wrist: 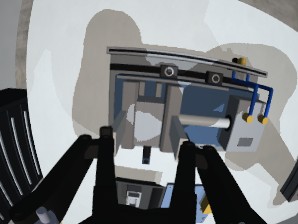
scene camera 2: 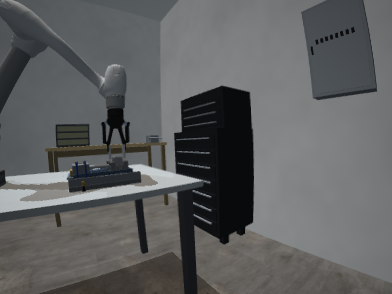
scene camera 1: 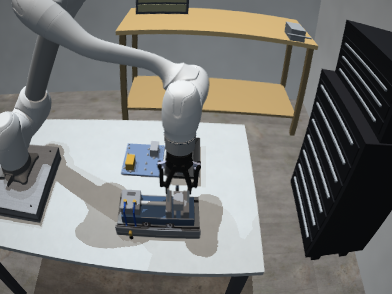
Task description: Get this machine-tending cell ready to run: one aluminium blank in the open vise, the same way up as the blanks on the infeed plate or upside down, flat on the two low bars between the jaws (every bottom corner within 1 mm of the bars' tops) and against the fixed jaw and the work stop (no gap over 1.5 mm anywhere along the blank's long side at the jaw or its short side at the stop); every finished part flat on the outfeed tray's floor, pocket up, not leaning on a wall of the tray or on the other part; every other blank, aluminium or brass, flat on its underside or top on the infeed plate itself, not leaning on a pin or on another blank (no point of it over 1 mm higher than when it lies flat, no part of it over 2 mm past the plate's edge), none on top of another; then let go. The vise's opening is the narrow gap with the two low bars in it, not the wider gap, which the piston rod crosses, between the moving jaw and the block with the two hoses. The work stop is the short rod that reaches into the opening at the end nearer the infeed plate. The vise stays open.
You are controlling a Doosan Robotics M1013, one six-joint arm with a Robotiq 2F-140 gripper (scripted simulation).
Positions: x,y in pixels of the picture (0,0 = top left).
Scene:
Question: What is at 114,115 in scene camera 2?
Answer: My gripper.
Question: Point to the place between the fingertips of my gripper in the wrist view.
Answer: At 148,122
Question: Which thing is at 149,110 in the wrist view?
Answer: An aluminium blank.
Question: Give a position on a hose block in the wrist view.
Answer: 237,105

